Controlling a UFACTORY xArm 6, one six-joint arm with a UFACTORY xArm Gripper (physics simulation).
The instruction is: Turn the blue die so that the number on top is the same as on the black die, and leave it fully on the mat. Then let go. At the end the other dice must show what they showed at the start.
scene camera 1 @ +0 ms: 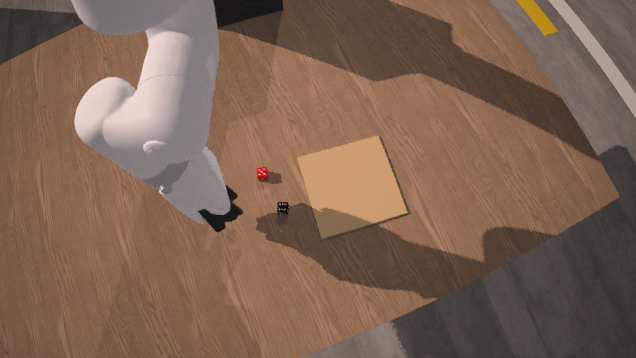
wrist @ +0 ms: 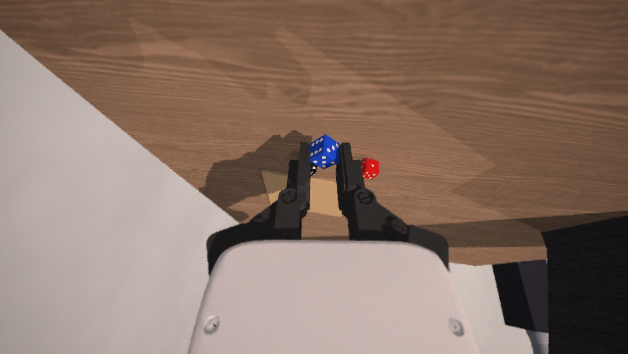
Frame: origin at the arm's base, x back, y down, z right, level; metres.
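Seen in the pictures: gripper, fingertip midpoint: point(scene camera 1: 231, 208) point(wrist: 323, 156).
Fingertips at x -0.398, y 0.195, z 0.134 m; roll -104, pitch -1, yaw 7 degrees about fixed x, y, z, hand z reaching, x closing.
Observation:
Pixels of each thing's middle, then the offset from my fingertips to it. Level surfaces: height alone.
- blue die, body centre: point(wrist: 324, 152) dx +0.000, dy -0.003, dz +0.010 m
- black die, body centre: point(wrist: 308, 166) point(scene camera 1: 283, 208) dx -0.017, dy +0.032, dz -0.073 m
- tan square mat, body centre: point(scene camera 1: 351, 185) point(wrist: 308, 197) dx -0.018, dy +0.037, dz -0.186 m
- red die, body centre: point(wrist: 368, 169) point(scene camera 1: 262, 173) dx +0.049, dy +0.032, dz -0.061 m
- wooden table, surface height: dy +0.040 m
The blue die point(wrist: 324, 151) sits between the fingertips in the wrist view, touched on both sides. A face with six pips shows at its left; its other pips are small. In the scene view it is hidden by the arm and gripper. My gripper point(scene camera 1: 237, 204) point(wrist: 323, 156) is shut on the blue die, left of the black die in the scene view. The black die point(scene camera 1: 283, 208) point(wrist: 313, 170) stands left of the mat, six pips on top, partly behind a finger in the wrist view. The tan square mat point(scene camera 1: 350, 180) point(wrist: 325, 197) lies flat on the table.
A red die point(scene camera 1: 262, 174) point(wrist: 370, 169), five pips on top, stands above and left of the black die in the scene view. The wooden table point(scene camera 1: 165, 280) ends at the lower right. A dark block point(scene camera 1: 247, 11) point(wrist: 590, 280) stands at the scene view's top edge.

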